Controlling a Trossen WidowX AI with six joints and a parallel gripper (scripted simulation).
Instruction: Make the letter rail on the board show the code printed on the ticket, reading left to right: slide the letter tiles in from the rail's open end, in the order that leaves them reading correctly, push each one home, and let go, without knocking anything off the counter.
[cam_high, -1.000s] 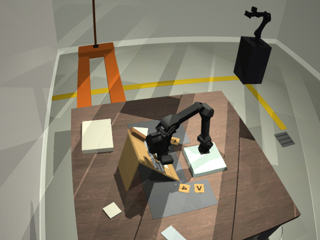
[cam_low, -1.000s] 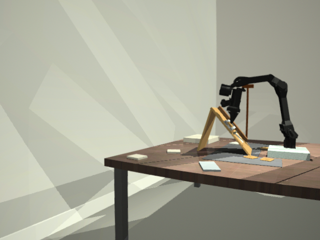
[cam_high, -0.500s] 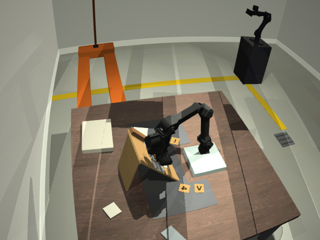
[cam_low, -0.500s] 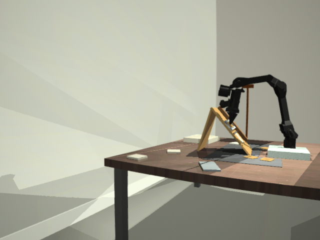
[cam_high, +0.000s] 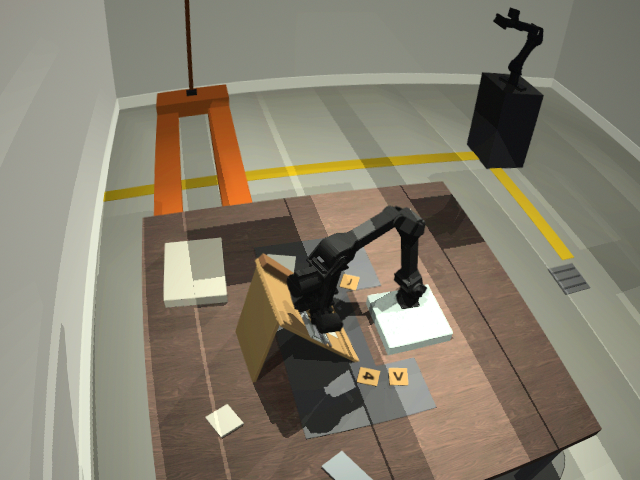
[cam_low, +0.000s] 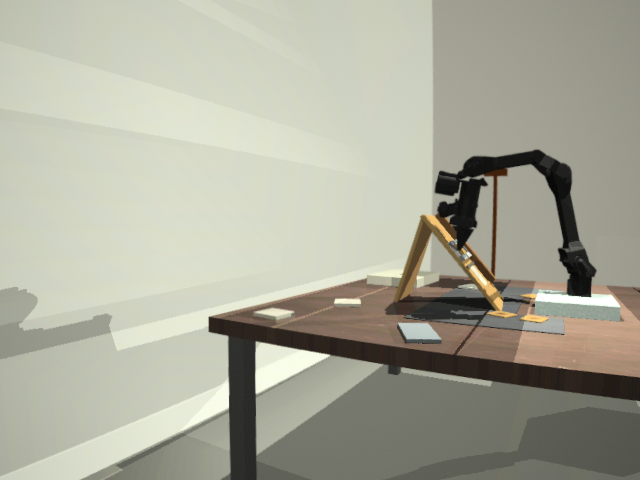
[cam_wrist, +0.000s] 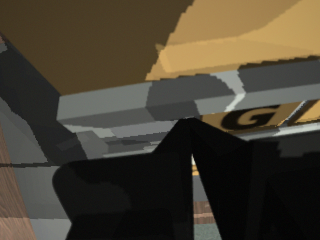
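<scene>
The white ticket lies 5 cm behind my gripper tip, 5 cm to the right of it and 7 cm below it. Round my gripper tip: white card 3 cm ahead, 39 cm to the right, 16 cm below; grey-blue pad 2 cm behind, 41 cm to the left, 16 cm below; grey mat 14 cm behind, 11 cm to the right, 17 cm below.
</scene>
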